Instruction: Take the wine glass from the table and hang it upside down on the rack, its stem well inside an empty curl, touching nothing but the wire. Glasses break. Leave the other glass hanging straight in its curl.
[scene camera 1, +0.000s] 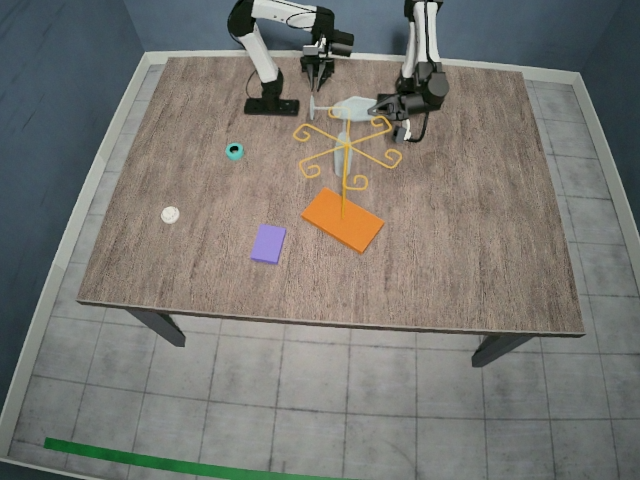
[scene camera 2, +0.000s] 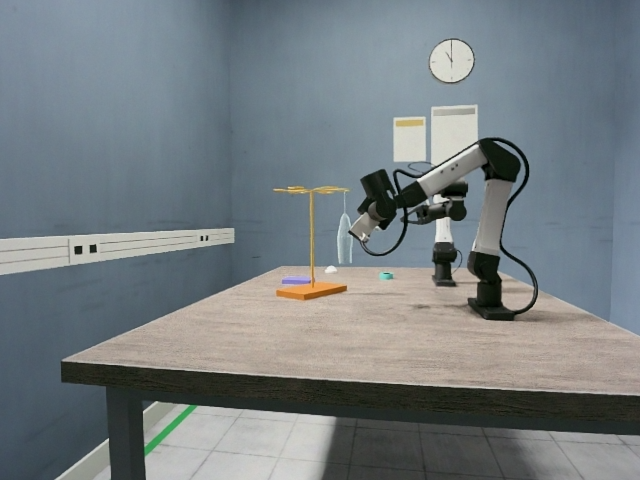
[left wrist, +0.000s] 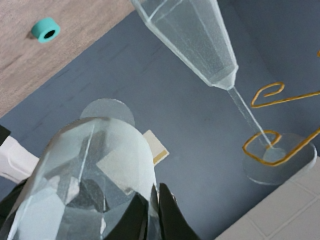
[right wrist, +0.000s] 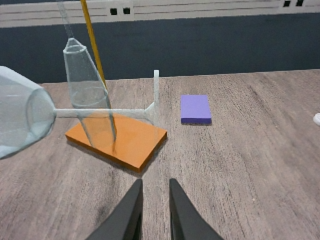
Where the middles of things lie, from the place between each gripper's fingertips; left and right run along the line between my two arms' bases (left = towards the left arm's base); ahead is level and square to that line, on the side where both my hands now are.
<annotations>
I see the yellow wire rack (scene camera 1: 356, 228) 190 mm ahead of my left hand (scene camera 1: 367, 112), 90 mm below it and 80 mm to the right of it.
Right now the yellow wire rack is 31 cm ahead of my right hand (scene camera 1: 314, 90), 7 cm to the left of it and 7 cm below it.
</annotations>
